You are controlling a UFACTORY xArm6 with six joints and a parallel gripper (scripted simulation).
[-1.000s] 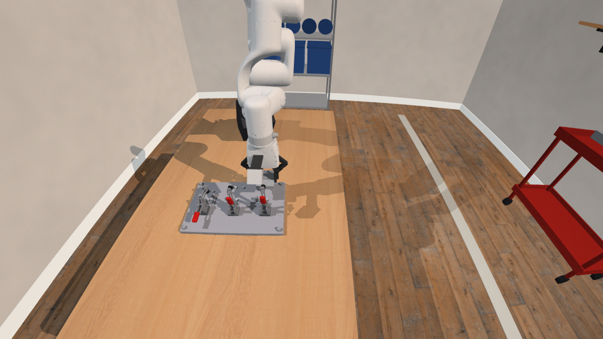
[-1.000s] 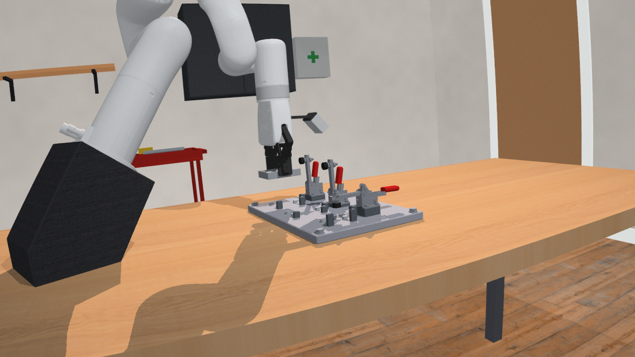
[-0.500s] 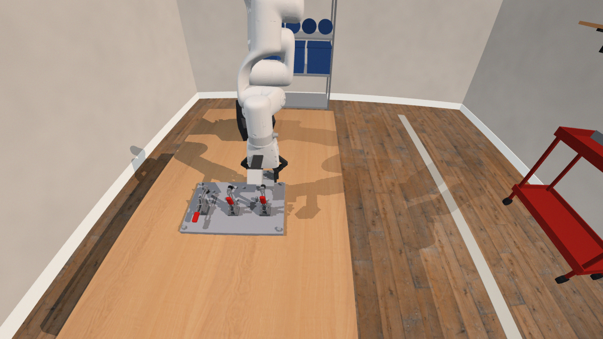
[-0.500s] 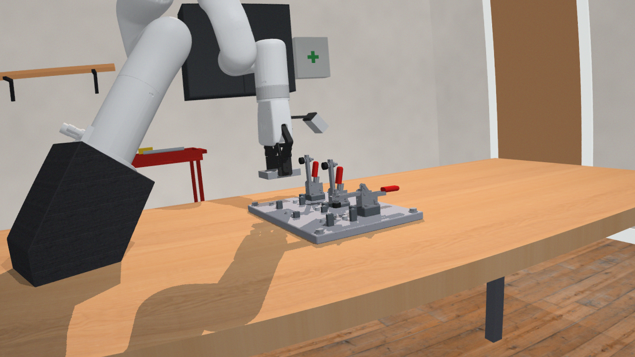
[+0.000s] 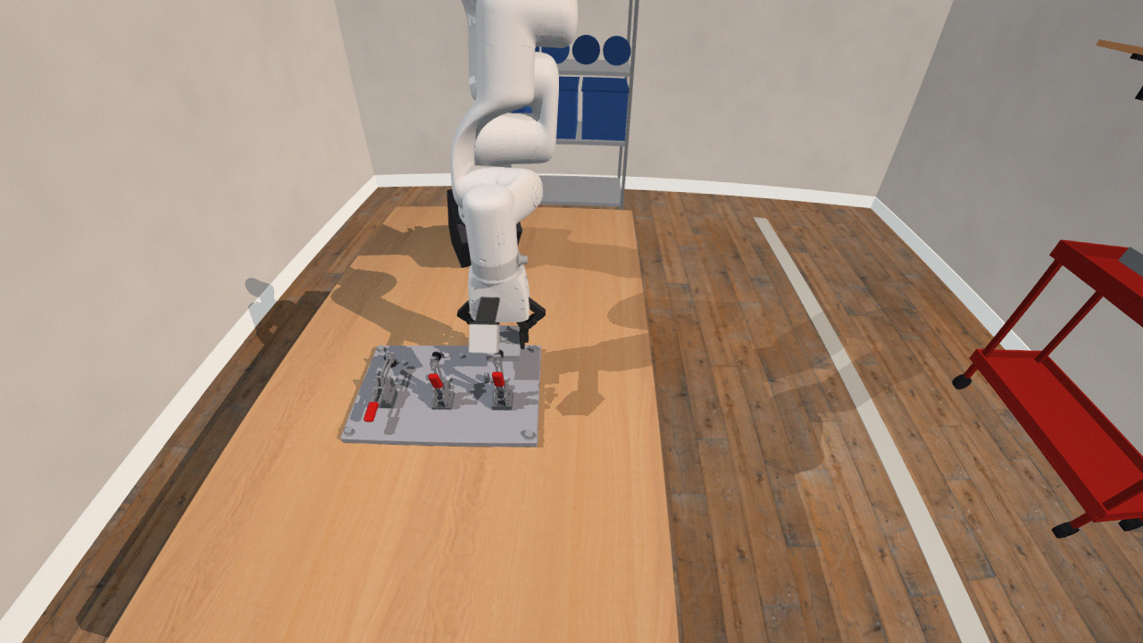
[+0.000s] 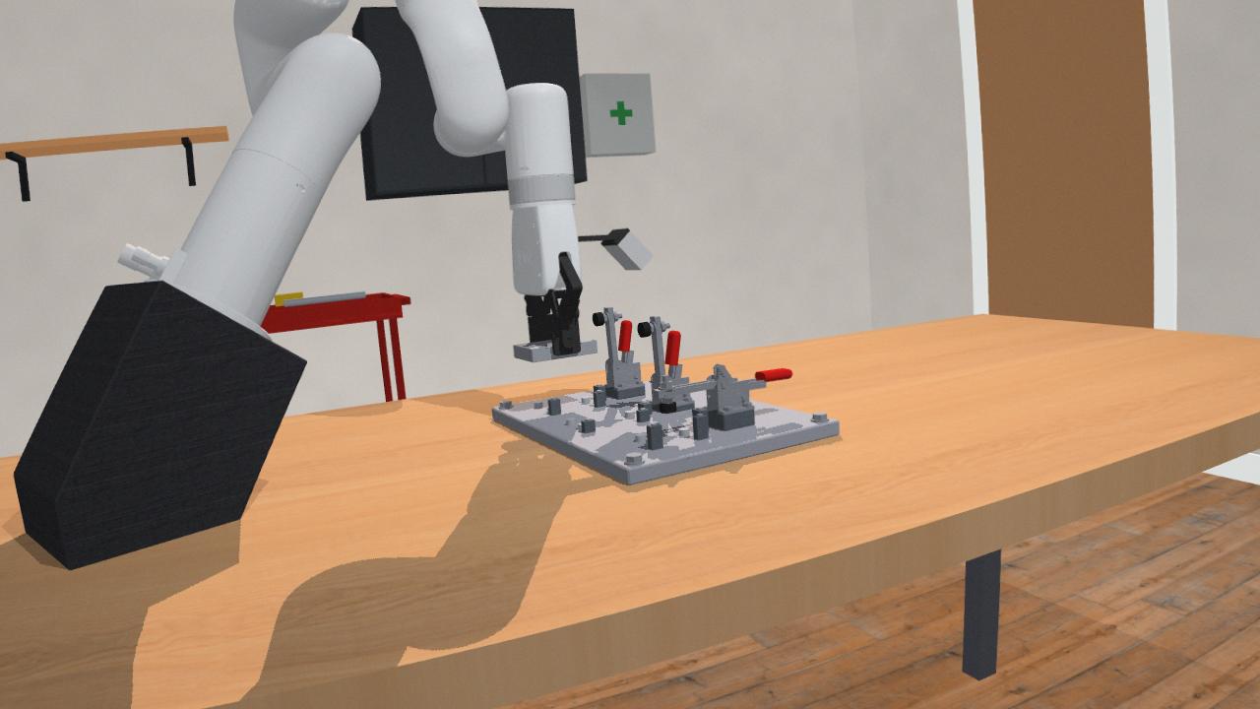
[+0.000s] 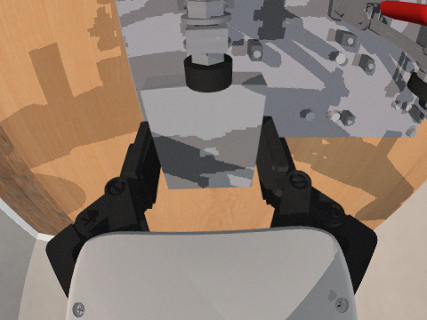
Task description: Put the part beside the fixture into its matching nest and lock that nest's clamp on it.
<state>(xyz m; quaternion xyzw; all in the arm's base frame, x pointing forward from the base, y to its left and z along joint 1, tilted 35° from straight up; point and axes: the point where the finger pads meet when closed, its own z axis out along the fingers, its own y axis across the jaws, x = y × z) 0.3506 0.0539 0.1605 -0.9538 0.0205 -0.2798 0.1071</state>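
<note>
Now: hand 60 mm short of the grey fixture plate, 110 mm to the left of it and 90 mm above it. Also, from my hand: part: 10 mm below.
</note>
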